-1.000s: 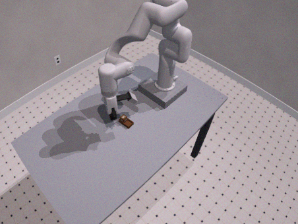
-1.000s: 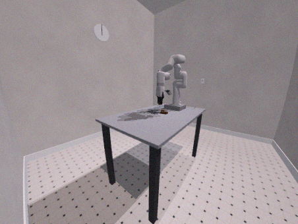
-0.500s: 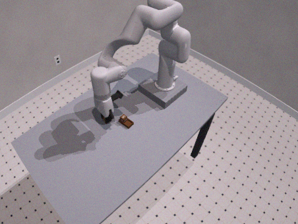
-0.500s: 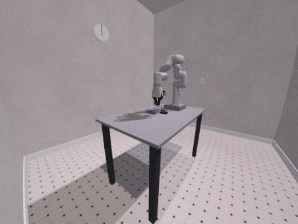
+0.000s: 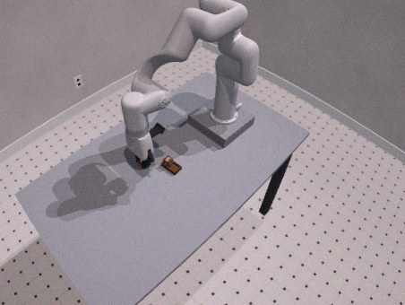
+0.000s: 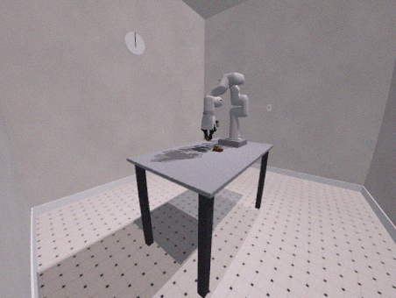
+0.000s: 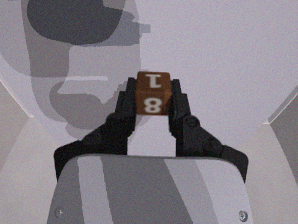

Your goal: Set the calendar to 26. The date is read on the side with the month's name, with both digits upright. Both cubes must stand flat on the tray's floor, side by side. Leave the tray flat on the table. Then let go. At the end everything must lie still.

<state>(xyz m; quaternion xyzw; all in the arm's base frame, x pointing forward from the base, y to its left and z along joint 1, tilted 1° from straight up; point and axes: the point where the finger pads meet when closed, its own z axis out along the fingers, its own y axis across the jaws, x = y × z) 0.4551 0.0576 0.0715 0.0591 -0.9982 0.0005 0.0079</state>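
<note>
Now: the brown wooden tray 12 cm below my hand, 12 cm behind it and 1 cm to the left of it. Round my hand: brown cube 2 cm below.
</note>
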